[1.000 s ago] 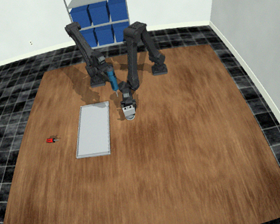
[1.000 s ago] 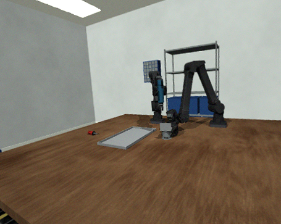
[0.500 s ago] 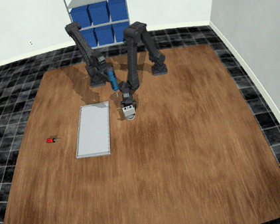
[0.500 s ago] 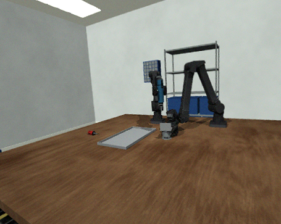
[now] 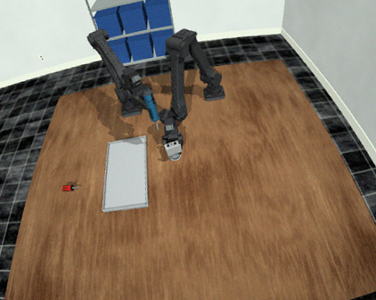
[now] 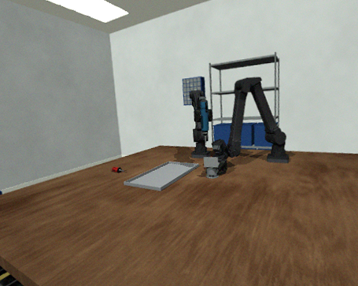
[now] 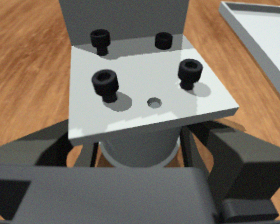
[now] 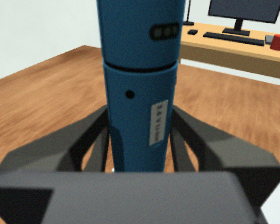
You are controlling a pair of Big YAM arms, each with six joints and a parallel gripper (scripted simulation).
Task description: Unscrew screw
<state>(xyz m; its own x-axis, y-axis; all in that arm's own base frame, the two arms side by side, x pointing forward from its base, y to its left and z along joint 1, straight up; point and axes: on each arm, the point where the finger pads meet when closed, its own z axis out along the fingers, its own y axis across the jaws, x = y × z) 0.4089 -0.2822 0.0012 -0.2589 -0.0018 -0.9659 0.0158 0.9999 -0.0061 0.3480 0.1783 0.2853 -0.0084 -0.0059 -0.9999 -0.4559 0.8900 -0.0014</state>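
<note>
Right now the grey bracket is 5 cm above my left hand. Round my left hand: screw: 2 cm behind, 1 cm to the left, 5 cm above; then flat grey tray: 5 cm ahead, 26 cm to the right, 2 cm below; then small red-handled tool: 9 cm ahead, 56 cm to the right, 1 cm below.
</note>
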